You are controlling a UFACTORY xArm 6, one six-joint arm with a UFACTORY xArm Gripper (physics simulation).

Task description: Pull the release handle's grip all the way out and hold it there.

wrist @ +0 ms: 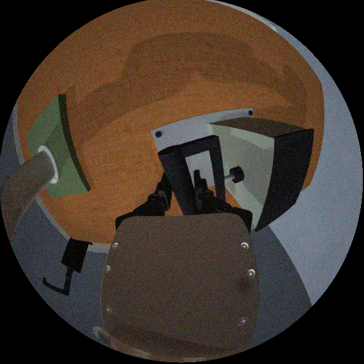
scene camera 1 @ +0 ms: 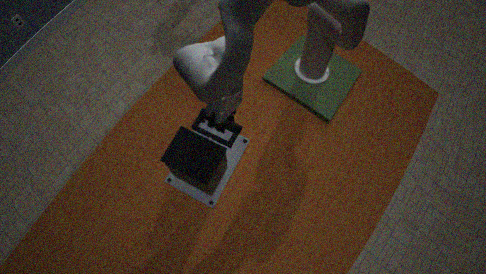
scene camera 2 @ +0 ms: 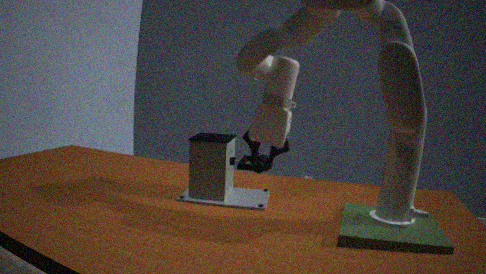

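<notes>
The release handle, a black rectangular frame (scene camera 1: 212,137) (scene camera 2: 244,164) (wrist: 219,157), stands a short gap out from the face of a pale box (scene camera 2: 207,170) (wrist: 245,160) with a black top. A thin rod and a black collar (scene camera 2: 232,161) (wrist: 237,175) show between frame and box. The handle's grip (wrist: 176,167) is the thick outer bar, farthest from the box. My gripper (scene camera 1: 219,122) (scene camera 2: 256,162) (wrist: 182,179) is shut on this bar: in the wrist view one finger is inside the frame's opening and the other is outside. The fingertips are partly hidden in dark shade.
The box stands on a light grey base plate (scene camera 1: 239,159) (scene camera 2: 247,198) (wrist: 175,131) with dark corner bolts, on an orange table (scene camera 1: 325,175) (scene camera 2: 125,225) (wrist: 115,125). The arm's green base (scene camera 1: 320,102) (scene camera 2: 357,237) (wrist: 45,125) is on the side away from the box.
</notes>
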